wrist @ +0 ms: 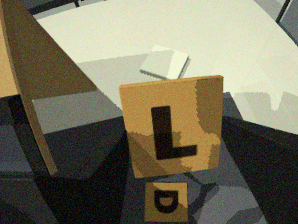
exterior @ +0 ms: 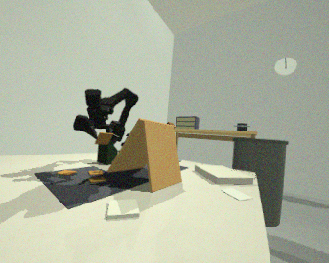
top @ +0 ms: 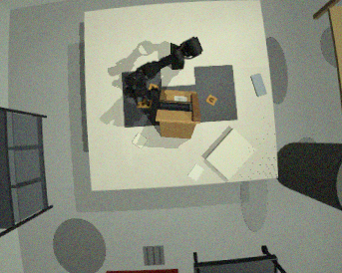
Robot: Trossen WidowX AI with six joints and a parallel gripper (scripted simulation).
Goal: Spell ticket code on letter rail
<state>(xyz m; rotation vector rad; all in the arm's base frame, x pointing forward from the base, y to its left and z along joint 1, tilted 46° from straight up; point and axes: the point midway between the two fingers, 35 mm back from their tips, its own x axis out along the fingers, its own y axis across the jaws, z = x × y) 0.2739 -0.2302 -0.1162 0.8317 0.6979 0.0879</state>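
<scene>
Right now my gripper tip is 23 cm to the right of the white ticket, 8 cm above it and 2 cm past it. Round my gripper tip: dark mat 24 cm to the left, 18 cm below, 10 cm behind; then white card 20 cm ahead, 17 cm below, 7 cm to the right; then white box 52 cm to the left, 37 cm ahead, 16 cm below.
</scene>
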